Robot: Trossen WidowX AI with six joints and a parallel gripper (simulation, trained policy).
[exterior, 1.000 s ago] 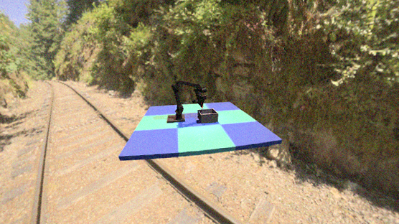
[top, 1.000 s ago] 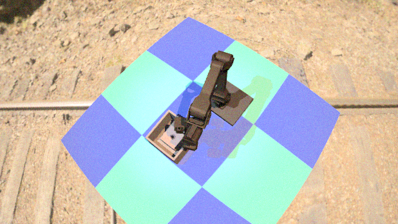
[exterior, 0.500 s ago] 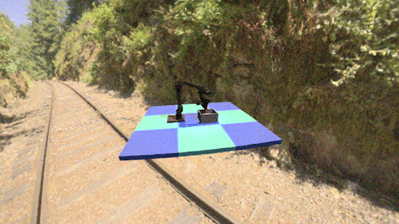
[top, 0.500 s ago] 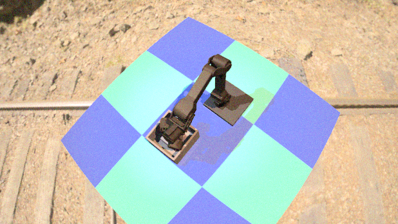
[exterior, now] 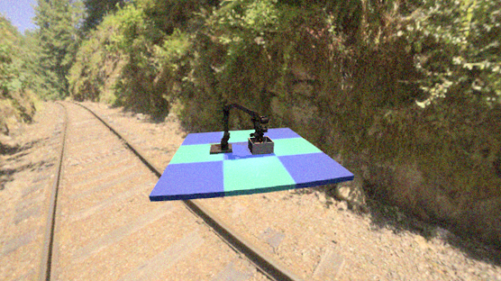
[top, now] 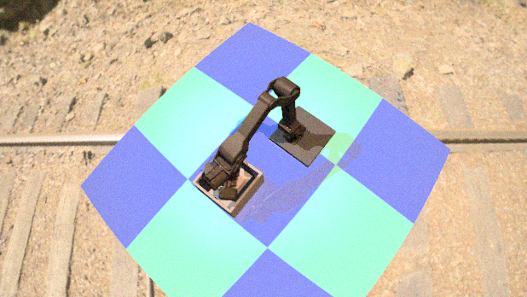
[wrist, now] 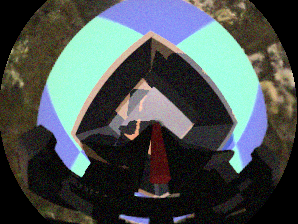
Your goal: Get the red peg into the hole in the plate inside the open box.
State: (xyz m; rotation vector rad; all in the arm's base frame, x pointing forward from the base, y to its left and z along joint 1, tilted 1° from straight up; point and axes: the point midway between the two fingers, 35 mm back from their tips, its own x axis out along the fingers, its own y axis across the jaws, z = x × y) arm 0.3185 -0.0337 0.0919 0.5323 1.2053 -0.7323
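Right now the red peg is 10 mm behind my gripper tip, 10 mm to the left of it and 20 mm above it. Round my gripper tip: plate (30 mm below); box (50 mm below).
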